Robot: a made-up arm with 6 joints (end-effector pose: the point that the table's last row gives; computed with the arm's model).
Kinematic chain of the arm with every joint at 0, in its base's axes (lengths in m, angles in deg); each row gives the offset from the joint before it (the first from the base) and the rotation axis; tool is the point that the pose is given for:
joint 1: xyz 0 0 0.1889 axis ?
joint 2: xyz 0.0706 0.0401 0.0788 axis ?
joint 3: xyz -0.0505 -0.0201 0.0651 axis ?
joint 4: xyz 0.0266 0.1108 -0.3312 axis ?
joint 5: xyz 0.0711 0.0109 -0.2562 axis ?
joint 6: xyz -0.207 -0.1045 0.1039 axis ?
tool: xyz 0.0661 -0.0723 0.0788
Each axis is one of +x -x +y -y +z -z.
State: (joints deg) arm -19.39 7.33 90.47 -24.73 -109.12 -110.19
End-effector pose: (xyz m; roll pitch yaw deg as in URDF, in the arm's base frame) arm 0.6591 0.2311 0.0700 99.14 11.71 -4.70
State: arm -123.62 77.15 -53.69 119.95 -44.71 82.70
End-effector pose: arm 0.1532 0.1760 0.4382 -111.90 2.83 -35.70
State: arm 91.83 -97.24 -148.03 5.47 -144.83 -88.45
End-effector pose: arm -0.3459 -0.4566 -0.1642 -35.87 30.51 -87.00
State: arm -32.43 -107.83 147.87 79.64 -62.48 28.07
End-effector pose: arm 0.3225 -0.1970 0.1842 126.00 44.53 -126.38
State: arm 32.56 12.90 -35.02 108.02 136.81 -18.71
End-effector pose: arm 0.2500 0.1331 0.0382 -81.35 -44.76 153.11
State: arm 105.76 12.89 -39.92 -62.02 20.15 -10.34
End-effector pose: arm 0.0310 -0.0617 0.1186 -59.16 -42.82 -15.61
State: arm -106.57 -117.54 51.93 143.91 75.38 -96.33
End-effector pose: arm 0.2340 -0.2126 -0.2541 46.89 -27.55 -51.71
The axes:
joint 1: -y
joint 2: -x
joint 3: -y
joint 4: +x
joint 5: +z
joint 6: -y

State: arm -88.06 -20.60 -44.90 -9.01 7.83 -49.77
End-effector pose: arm -0.2211 0.0324 0.4682 167.44 -3.25 161.32
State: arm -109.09 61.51 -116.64 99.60 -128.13 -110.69
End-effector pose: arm -0.1315 0.2116 0.2876 70.92 -2.38 175.58
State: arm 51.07 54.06 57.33 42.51 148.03 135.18
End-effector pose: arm 0.3764 0.3205 0.7151 15.69 -44.55 173.21
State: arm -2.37 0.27 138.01 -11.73 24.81 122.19
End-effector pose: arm 0.3902 -0.1693 0.5500 -142.21 74.32 -169.04
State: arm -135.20 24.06 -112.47 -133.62 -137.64 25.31
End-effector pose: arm 0.5217 -0.0181 0.3326 34.85 25.32 97.97
